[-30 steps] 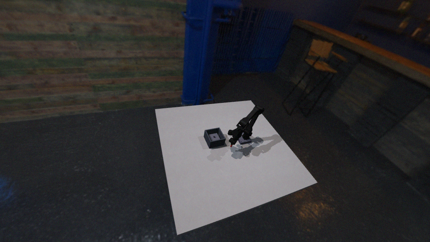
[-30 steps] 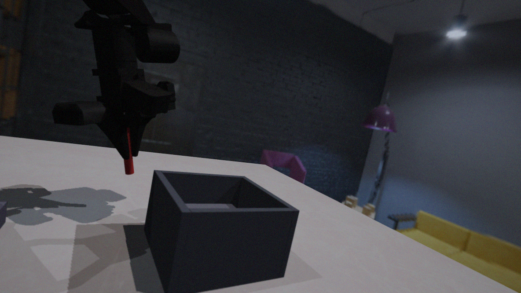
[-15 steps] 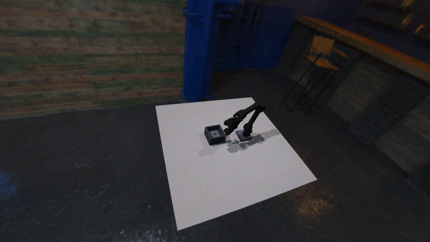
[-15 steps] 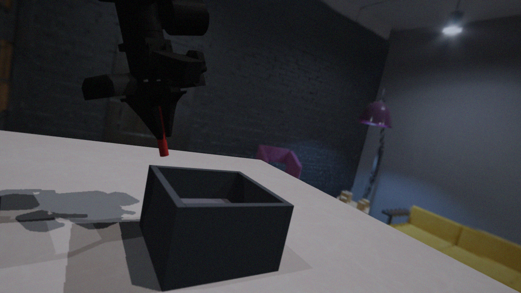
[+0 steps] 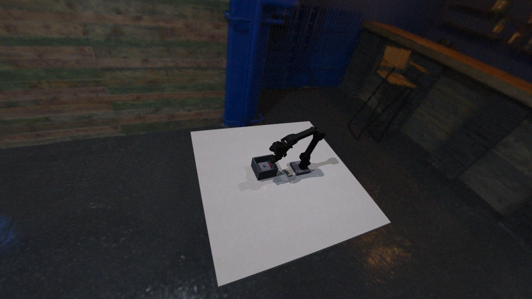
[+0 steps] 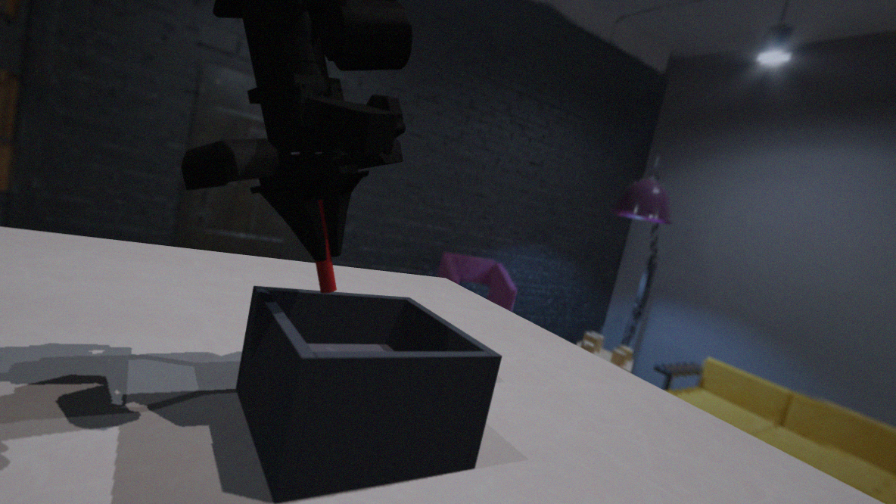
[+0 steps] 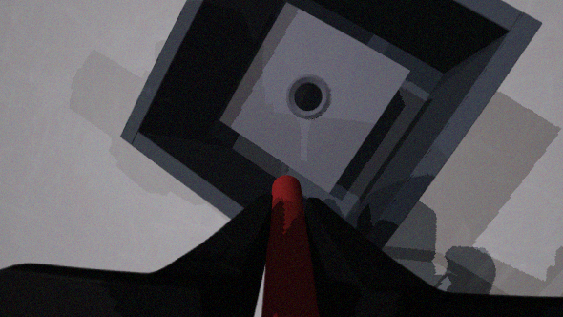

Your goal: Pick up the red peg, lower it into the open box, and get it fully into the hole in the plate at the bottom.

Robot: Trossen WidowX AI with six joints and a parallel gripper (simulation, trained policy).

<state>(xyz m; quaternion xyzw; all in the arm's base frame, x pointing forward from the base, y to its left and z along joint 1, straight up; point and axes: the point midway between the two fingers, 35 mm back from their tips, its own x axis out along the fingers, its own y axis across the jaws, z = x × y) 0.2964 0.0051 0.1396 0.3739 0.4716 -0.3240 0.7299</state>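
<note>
Right now my gripper tip is 90 mm above the grey plate, 40 mm to the left of it and 30 mm short of it. Round my gripper tip: red peg 10 mm to the left, 10 mm behind, 10 mm above; then dark box 110 mm below, 40 mm to the right, 30 mm ahead.
</note>
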